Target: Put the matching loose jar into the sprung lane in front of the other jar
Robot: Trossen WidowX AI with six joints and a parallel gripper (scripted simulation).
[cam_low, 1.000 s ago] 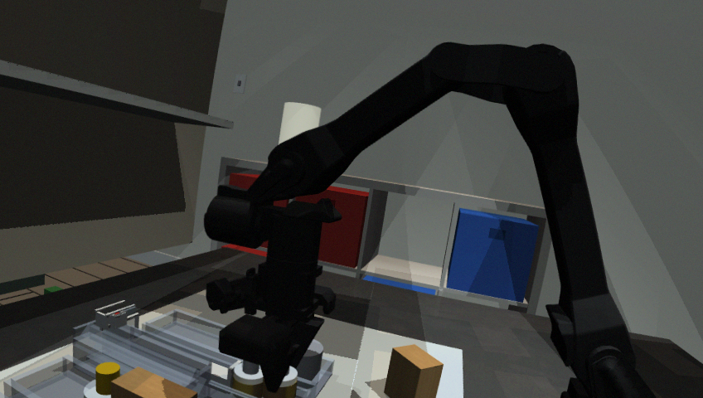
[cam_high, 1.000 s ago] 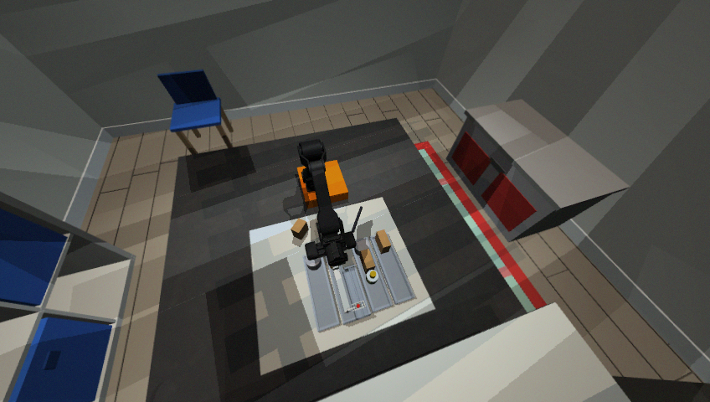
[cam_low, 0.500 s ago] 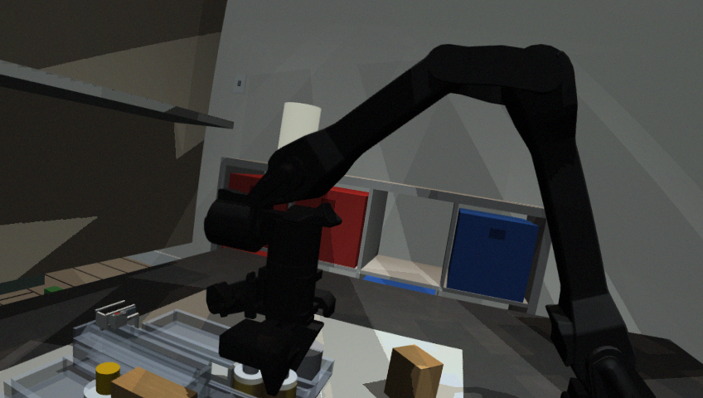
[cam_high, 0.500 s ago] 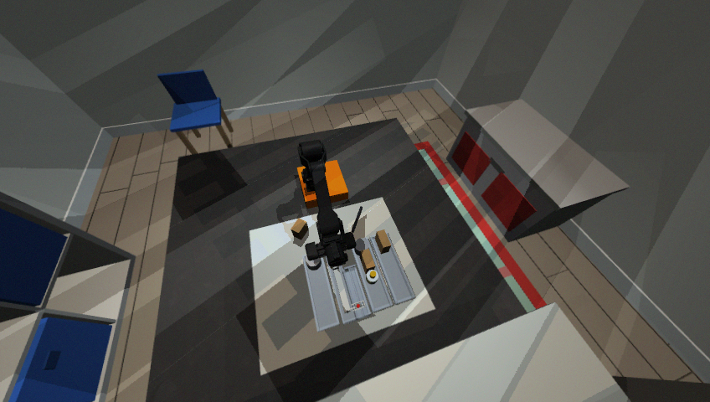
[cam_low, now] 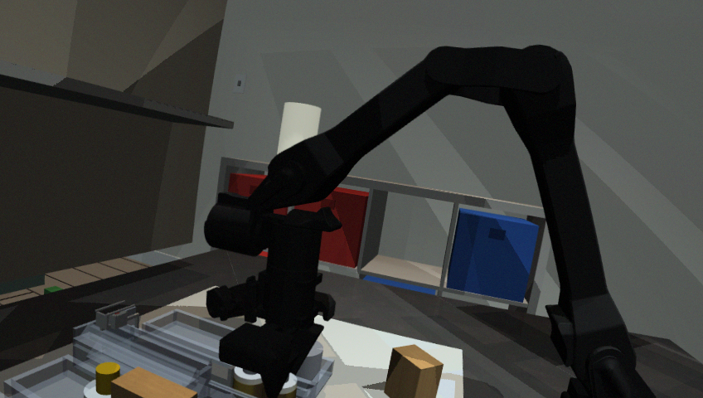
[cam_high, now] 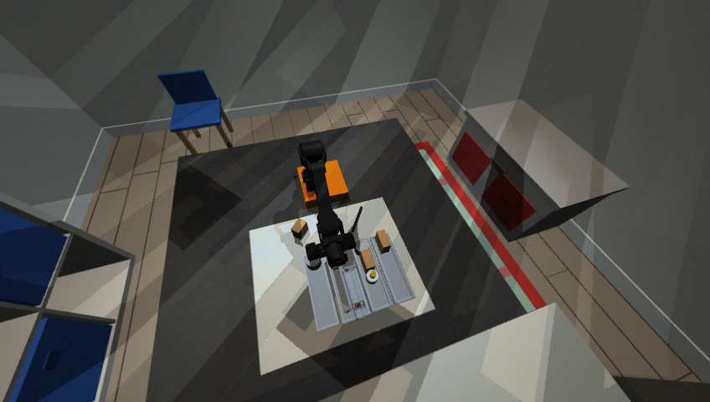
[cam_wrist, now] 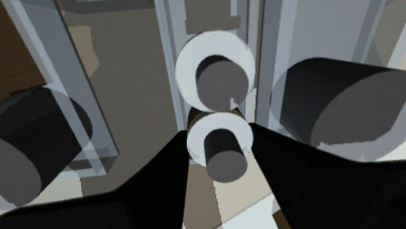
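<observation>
My gripper tip is now 140 mm short of the sprung lane, 30 mm to the right of it and 10 mm above it. Also, from my gripper tip: black rod: 140 mm behind, 150 mm to the left, 20 mm below; red mark: 230 mm ahead, 40 mm to the left, 40 mm above.
</observation>
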